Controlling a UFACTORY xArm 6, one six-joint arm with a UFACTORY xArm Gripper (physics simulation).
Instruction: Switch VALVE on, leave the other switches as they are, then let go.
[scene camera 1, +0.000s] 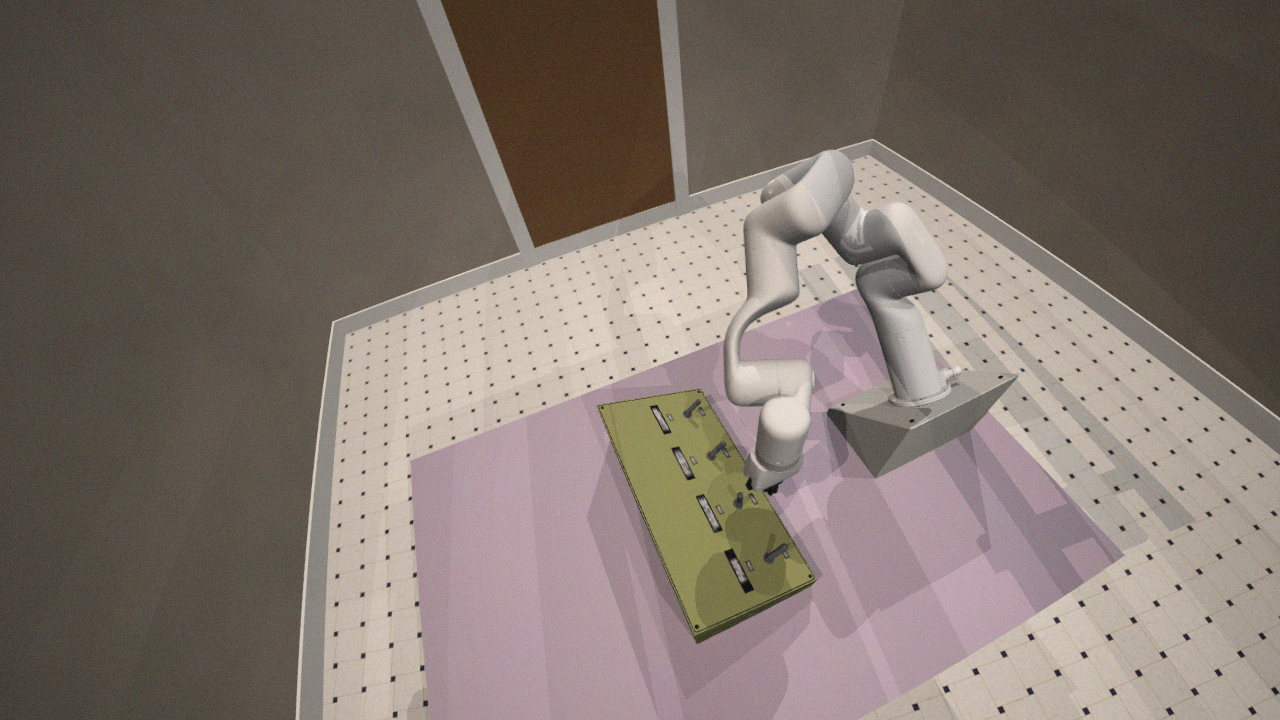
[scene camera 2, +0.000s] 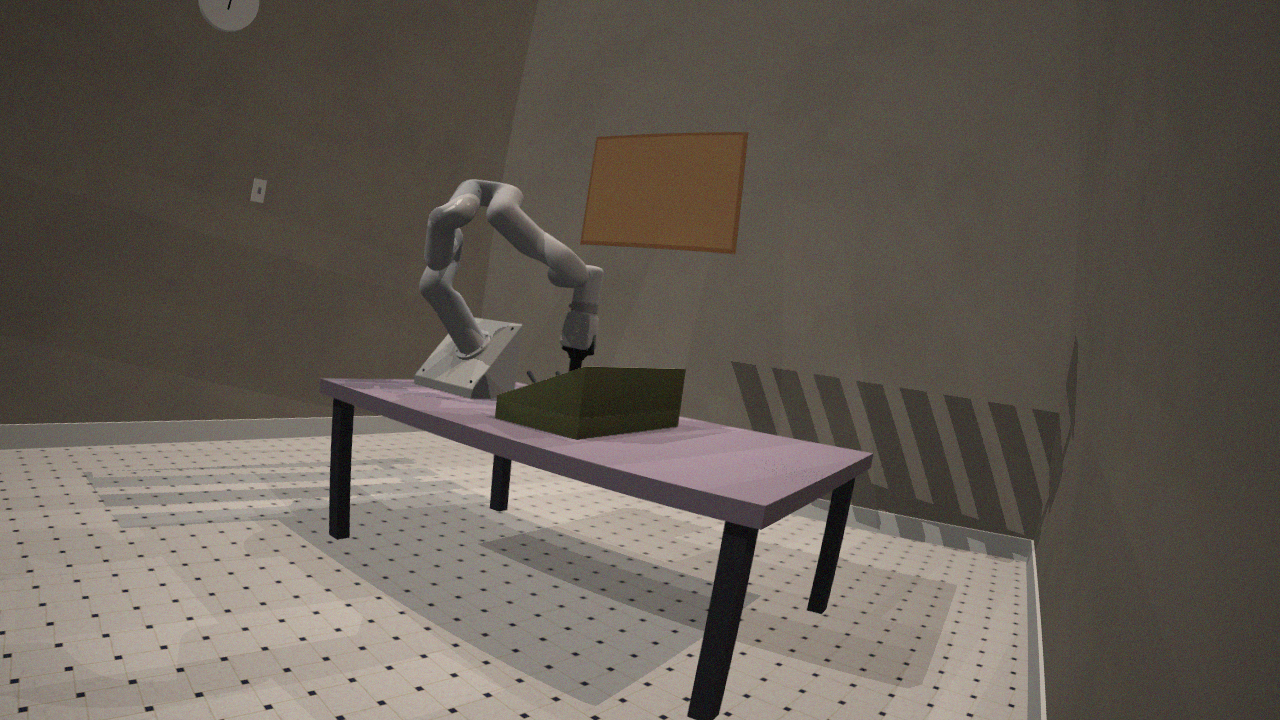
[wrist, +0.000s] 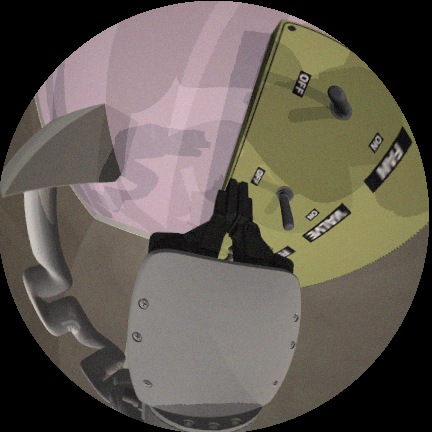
Note:
The pictures show: the gripper and an olive switch panel.
The gripper also shows in scene camera 1 and in the wrist view.

